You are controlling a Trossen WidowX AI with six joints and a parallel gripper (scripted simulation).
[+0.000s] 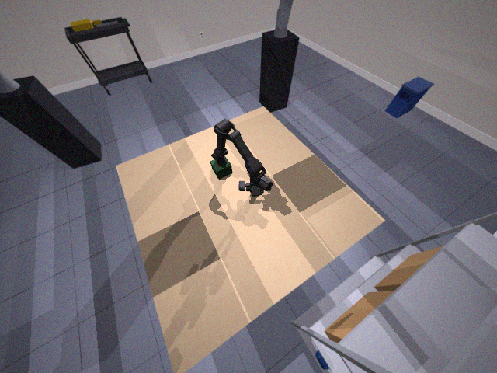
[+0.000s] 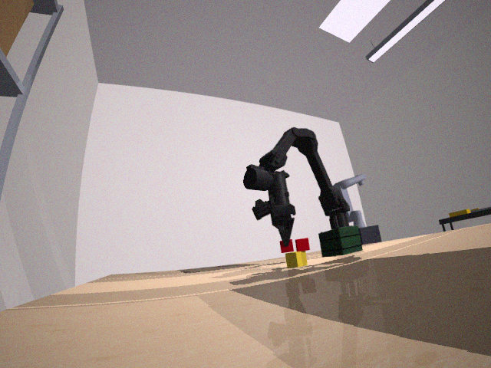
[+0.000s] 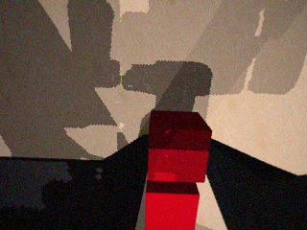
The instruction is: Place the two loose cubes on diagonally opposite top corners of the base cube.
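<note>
The yellow cube is 2 cm behind my gripper tip, 1 cm to the left of it and 4 cm below it.
</note>
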